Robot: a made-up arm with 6 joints.
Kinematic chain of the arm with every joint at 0, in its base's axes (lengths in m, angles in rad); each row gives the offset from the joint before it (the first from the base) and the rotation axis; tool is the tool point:
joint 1: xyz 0 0 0.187 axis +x
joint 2: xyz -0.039 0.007 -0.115 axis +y
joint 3: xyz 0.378 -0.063 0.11 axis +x
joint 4: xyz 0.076 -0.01 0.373 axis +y
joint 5: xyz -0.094 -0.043 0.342 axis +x
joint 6: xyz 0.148 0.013 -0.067 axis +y
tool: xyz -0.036 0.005 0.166
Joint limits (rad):
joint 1: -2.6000..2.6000
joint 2: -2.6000..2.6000
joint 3: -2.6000..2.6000
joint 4: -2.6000..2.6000
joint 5: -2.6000..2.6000
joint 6: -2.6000..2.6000
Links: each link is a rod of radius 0.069 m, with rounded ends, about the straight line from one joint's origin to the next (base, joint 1, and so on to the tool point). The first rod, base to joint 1, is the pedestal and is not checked.
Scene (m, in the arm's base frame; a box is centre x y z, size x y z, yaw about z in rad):
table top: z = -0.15
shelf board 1: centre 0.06 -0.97 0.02 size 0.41 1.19 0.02 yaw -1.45
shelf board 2: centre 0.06 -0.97 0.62 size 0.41 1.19 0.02 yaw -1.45
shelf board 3: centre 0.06 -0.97 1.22 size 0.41 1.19 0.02 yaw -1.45
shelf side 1: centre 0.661 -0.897 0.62 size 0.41 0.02 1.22 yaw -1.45
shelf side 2: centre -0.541 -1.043 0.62 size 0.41 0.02 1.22 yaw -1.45
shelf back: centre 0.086 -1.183 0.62 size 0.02 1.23 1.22 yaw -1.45
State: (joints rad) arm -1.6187 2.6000 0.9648 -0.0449 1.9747 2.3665
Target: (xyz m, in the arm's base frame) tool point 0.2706 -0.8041 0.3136
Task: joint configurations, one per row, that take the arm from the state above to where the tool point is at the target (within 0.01 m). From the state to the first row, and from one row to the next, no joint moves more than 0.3 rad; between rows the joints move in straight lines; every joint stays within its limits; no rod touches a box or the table.
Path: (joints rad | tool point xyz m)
1: -1.8903 2.6000 1.0884 -0.3281 2.1054 2.4362 | -0.1593 -0.5784 1.1934
2: -2.1618 2.6000 1.2120 -0.6112 2.2361 2.5059 | -0.0765 -0.1185 1.2705
3: -2.4334 2.6000 1.3355 -0.8944 2.3668 2.5756 | -0.0070 0.2941 1.1235
4: -2.1898 2.5851 1.2470 -1.0848 2.3005 2.5805 | 0.0901 0.0000 1.0998
5: -1.9463 2.5701 1.1585 -1.2753 2.2343 2.5854 | 0.1651 -0.2568 0.9770
6: -1.7028 2.5552 1.0700 -1.4657 2.1680 2.5902 | 0.2154 -0.4437 0.7812
7: -1.4592 2.5403 0.9815 -1.6562 2.1018 2.5951 | 0.2403 -0.5432 0.5477
8: -1.2157 2.5253 0.8930 -1.8466 2.0355 2.6000 | 0.2404 -0.5548 0.3136
9: -1.1973 2.5249 0.8359 -1.5829 1.9858 2.6000 | 0.2688 -0.6762 0.3287
10: -1.1789 2.5245 0.7788 -1.3191 1.9360 2.6000 | 0.2706 -0.8041 0.3136

